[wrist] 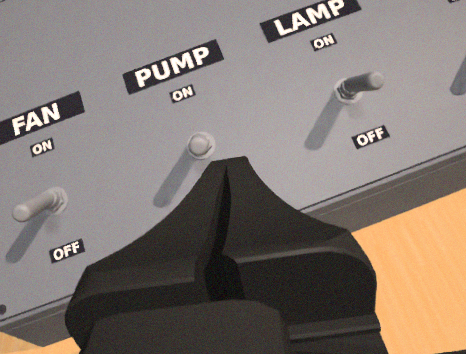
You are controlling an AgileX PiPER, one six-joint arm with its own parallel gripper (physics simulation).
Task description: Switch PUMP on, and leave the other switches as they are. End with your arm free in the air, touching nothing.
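The PUMP switch lever (200, 144) stands near the middle of the wrist view, below its PUMP label (173, 67) and ON mark (182, 93). It is seen almost end-on, so its tilt is hard to read; its shadow runs down-left much like its neighbours' shadows. My gripper (232, 182) is shut and empty. Its tips appear just below and right of the PUMP lever, with a narrow gap in the picture between them and the lever's knob; the depth between them cannot be told. The gripper hides the area below the lever, and PUMP's OFF mark does not show.
The FAN lever (37, 205) is at the left and the LAMP lever (362, 82) at the upper right. Part of another lever (459, 82) shows at the right edge. All are on the grey panel (280, 115); its lower edge runs above a wooden surface (425, 270).
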